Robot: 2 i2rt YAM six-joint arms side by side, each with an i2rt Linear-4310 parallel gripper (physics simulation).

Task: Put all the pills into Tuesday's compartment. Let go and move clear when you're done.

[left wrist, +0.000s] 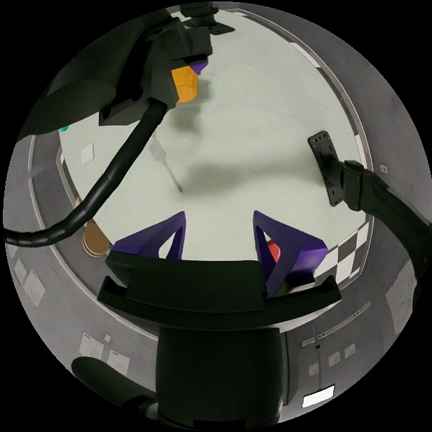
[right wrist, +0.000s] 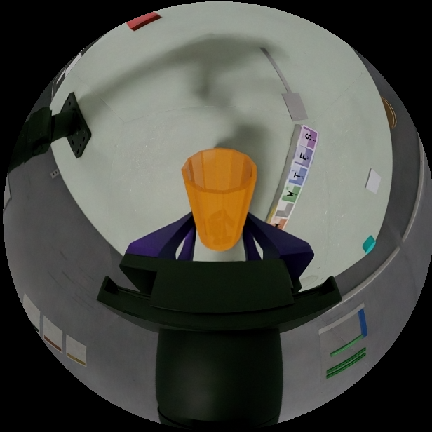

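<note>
My right gripper [right wrist: 219,216] is shut on an orange see-through cup [right wrist: 220,200] [left wrist: 185,84], held above the table with its rim facing up the right wrist view. Faint shapes show low in the cup; I cannot tell whether they are pills. The pill organizer [right wrist: 295,172] lies right of the cup in the right wrist view, lettered S, F, T, W, with part of M. Tuesday's compartment [right wrist: 285,209] is pale, with a yellow lid edge beside it; its contents are unclear. The organizer does not show in the left wrist view. My left gripper [left wrist: 219,216] is open and empty, away from the cup.
A grey flat tool [left wrist: 157,149] [right wrist: 295,106] lies beyond the organizer's S end. A white square [left wrist: 87,153] [right wrist: 373,180], a teal block [right wrist: 369,244] and a red block [right wrist: 144,21] [left wrist: 274,251] lie farther out. A black stand base [left wrist: 325,167] [right wrist: 75,125] stands near one edge.
</note>
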